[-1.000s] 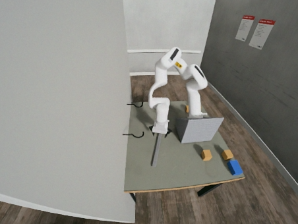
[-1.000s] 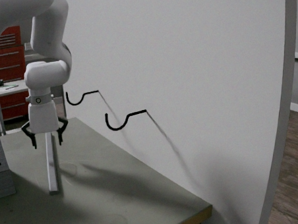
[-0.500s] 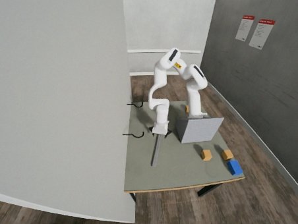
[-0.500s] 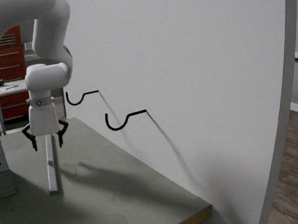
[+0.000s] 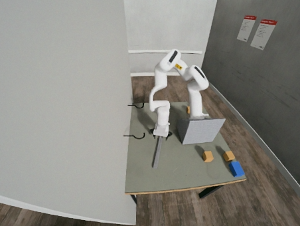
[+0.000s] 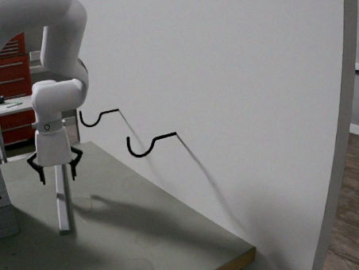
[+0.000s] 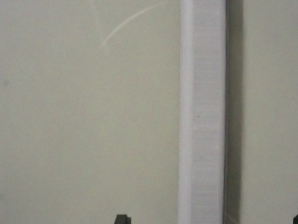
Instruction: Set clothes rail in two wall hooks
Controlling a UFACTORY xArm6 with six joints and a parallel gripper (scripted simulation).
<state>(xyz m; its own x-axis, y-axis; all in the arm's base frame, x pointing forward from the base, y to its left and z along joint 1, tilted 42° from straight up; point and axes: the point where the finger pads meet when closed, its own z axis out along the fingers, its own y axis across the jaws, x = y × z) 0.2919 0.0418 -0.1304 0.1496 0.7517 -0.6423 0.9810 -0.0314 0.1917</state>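
My hand is 40 mm above the grey clothes rail. Also, from my hand: blue block 540 mm behind, 230 mm to the left, 30 mm below; white wall panel 380 mm above, 290 mm ahead, 40 mm to the right.
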